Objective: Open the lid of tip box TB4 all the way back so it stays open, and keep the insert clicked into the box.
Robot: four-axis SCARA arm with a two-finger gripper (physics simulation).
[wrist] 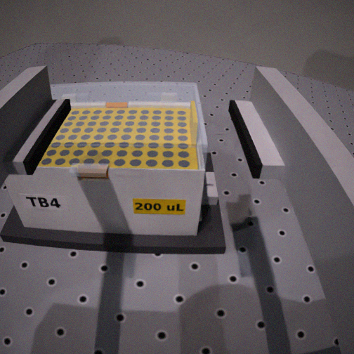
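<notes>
Tip box TB4 (120,220) stands upright at left of centre, a white box with a "TB4" label and a yellow "200 uL" label on its front wall. The yellow insert (123,129) with rows of grey holes sits inside at the rim, and looks level. A clear lid (201,112) lies over the insert and looks closed. A tan tab (93,171) is at its front edge. My gripper (148,83) is shut as far as it goes, with a wide gap between its black pads and nothing held. The left finger overlaps the box's left side in view; the right finger is apart from the box.
The box stands on a dark base plate (212,244). A small white part (212,188) sticks out at the box's right side. The grey table (160,315) has a grid of small holes, and shadows fall across it in front of the box.
</notes>
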